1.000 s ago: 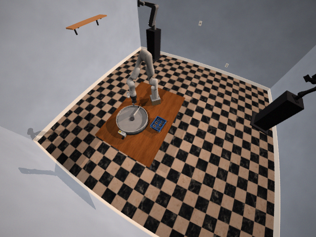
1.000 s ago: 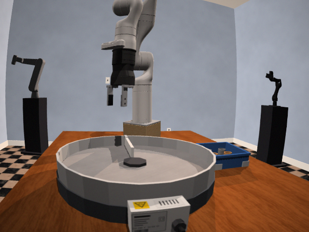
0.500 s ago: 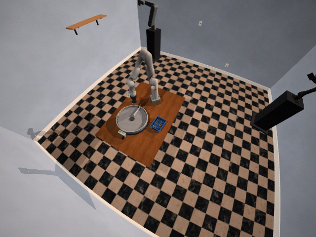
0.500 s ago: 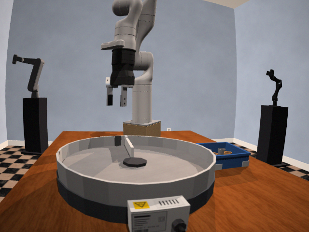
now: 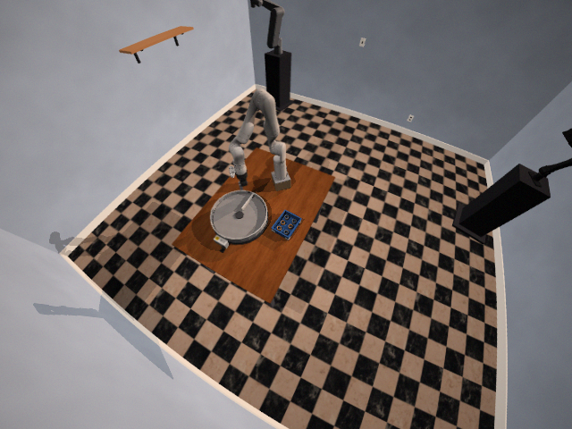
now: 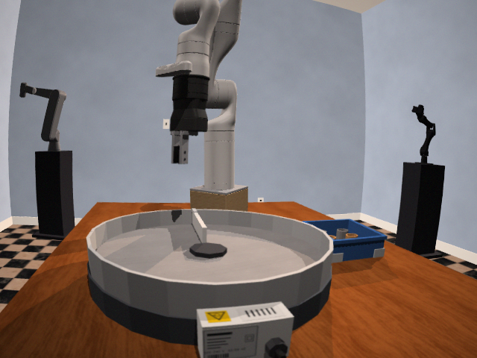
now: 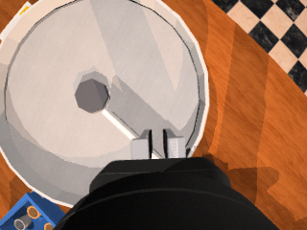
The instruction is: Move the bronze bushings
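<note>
The blue crate lies 380 mm to the left of my hand, 190 mm below it and 50 mm behind it. Also, from my hand: grey disc: 160 mm below, 120 mm ahead, 60 mm to the left.
</note>
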